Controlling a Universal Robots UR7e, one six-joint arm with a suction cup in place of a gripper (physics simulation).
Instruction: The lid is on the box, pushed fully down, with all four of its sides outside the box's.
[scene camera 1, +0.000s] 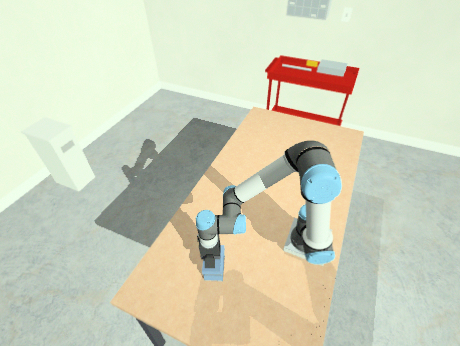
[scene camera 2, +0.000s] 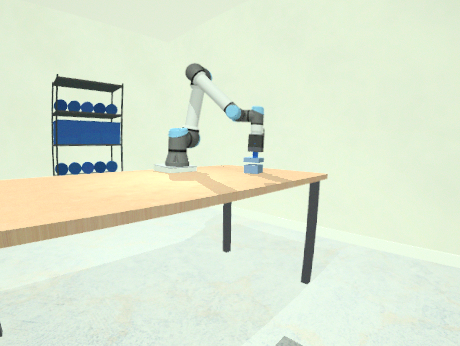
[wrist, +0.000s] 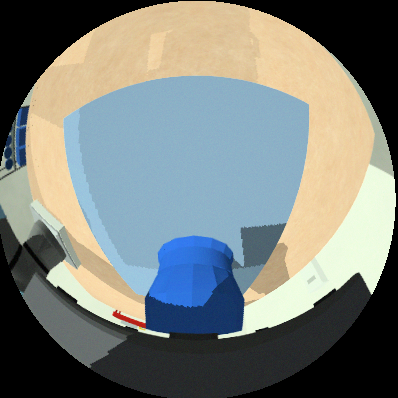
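Observation:
My suction gripper points straight down with its blue cup on top of the light-blue lid, which it holds level. The blue box stands upright on the table directly under the lid. In scene camera 2 a thin pale band shows between the lid's lower edge and the box, so the lid looks slightly above it. In the wrist view the lid hides the box. How the lid's sides sit against the box's sides is too small to tell.
The wooden table carries the arm's base plate to one side of the box. A red cart stands beyond the table's far end. A shelf rack and a white cabinet stand away from the table.

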